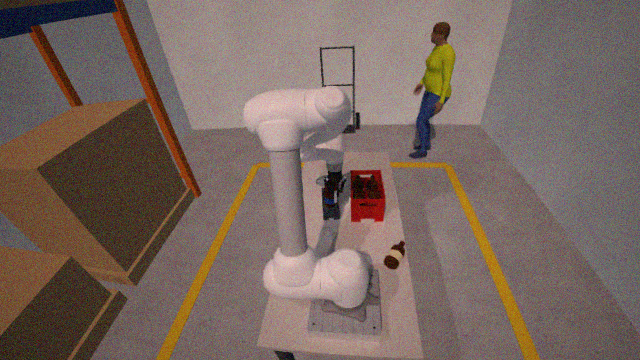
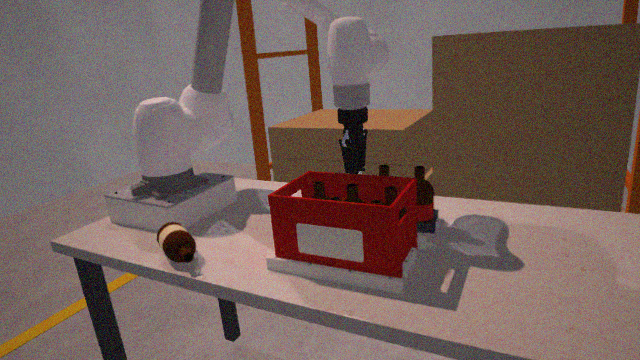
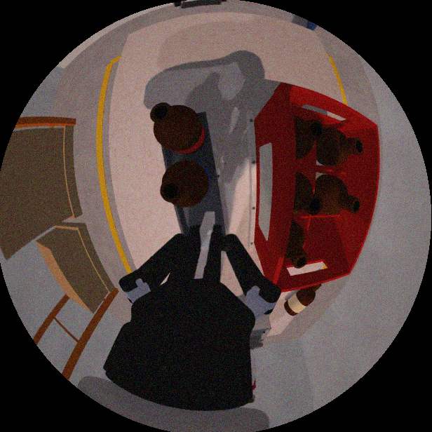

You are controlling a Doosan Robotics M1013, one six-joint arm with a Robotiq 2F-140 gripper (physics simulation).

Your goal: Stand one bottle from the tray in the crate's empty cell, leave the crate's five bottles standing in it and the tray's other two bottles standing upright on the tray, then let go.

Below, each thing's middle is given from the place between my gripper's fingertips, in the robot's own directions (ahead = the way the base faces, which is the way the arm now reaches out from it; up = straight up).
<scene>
The red-labelled bottle (image 2: 425,193) lies 140 mm ahead of my hand and 80 mm to the left of it.
</scene>
